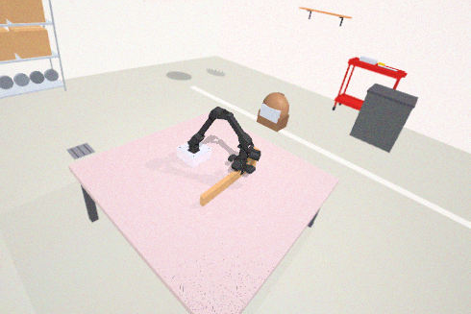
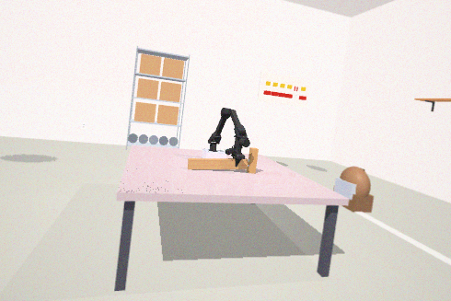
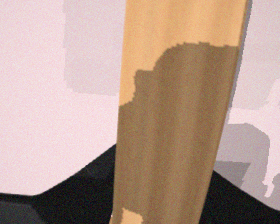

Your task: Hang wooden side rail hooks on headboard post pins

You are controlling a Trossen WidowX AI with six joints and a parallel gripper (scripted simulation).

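The wooden headboard post is 10 mm ahead of my gripper tip, 120 mm to the left of it and 40 mm above it.
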